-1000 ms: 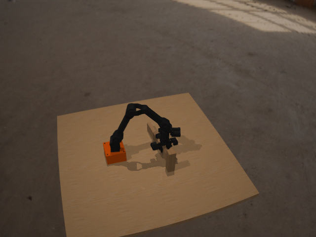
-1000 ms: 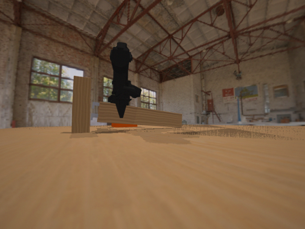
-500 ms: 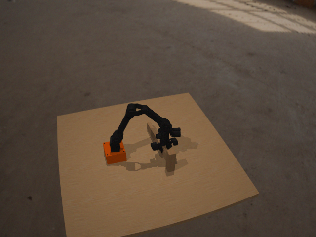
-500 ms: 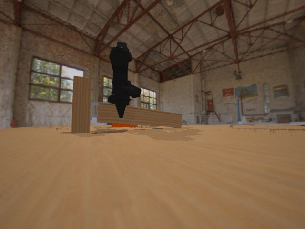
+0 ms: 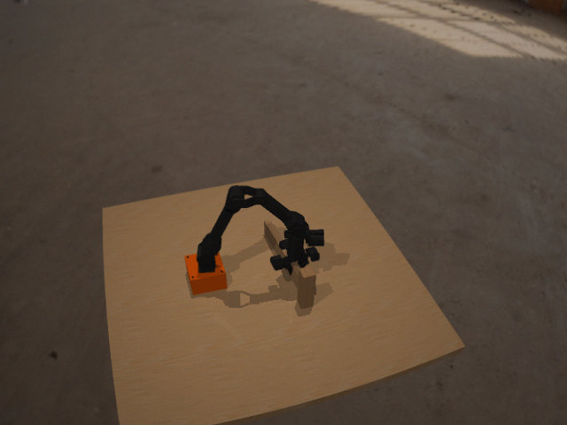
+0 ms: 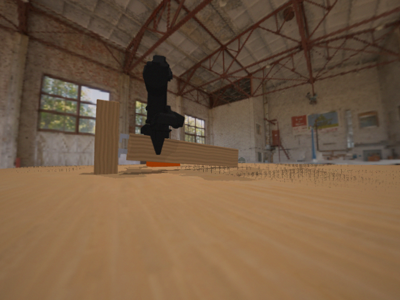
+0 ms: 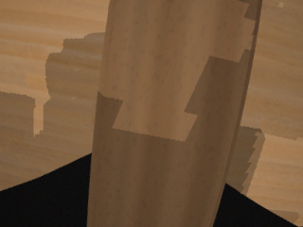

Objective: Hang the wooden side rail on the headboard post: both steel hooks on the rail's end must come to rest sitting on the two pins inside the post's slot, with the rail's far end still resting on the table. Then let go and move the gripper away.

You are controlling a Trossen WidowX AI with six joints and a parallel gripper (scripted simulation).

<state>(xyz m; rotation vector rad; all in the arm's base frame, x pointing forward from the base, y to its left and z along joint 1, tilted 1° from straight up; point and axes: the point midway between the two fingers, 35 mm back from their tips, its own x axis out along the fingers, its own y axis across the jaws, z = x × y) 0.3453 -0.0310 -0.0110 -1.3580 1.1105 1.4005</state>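
Now: the headboard post 12 cm to the right of my gripper tip, 4 cm above it and 3 cm ahead of it.
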